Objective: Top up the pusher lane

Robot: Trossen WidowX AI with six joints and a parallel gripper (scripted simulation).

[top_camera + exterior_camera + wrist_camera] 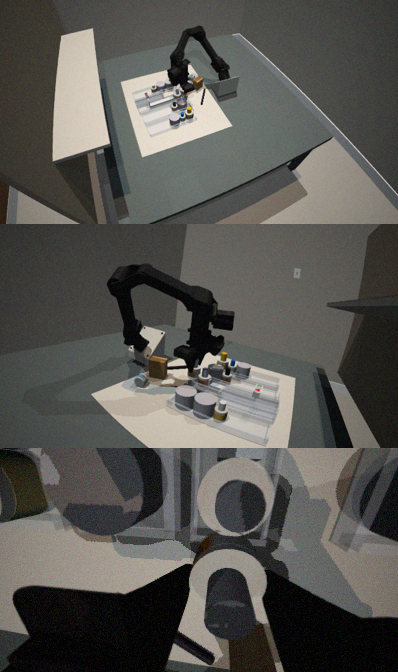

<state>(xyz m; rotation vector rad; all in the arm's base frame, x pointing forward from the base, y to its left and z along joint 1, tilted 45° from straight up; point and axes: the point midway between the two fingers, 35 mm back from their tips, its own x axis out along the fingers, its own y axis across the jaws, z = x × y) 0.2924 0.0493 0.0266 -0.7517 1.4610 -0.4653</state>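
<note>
Now: the brown box 120 mm behind my gripper tip, 60 mm to the right of it and 20 mm below it. Round my gripper tip: clear lane rack 190 mm ahead, 30 mm below; then shelf 540 mm ahead, 310 mm above, 60 mm to the left; then black stick 120 mm behind, 50 mm below, 40 mm to the left.
</note>
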